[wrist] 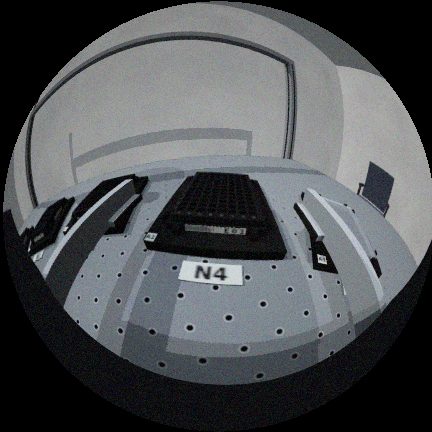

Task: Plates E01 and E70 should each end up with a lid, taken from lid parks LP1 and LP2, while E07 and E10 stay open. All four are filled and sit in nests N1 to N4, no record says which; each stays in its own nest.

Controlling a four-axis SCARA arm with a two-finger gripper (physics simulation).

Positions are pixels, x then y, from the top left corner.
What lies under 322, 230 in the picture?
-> My gripper.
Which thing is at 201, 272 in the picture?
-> An N4 label.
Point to a lid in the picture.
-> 346, 214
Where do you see a dark plate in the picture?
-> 104, 186
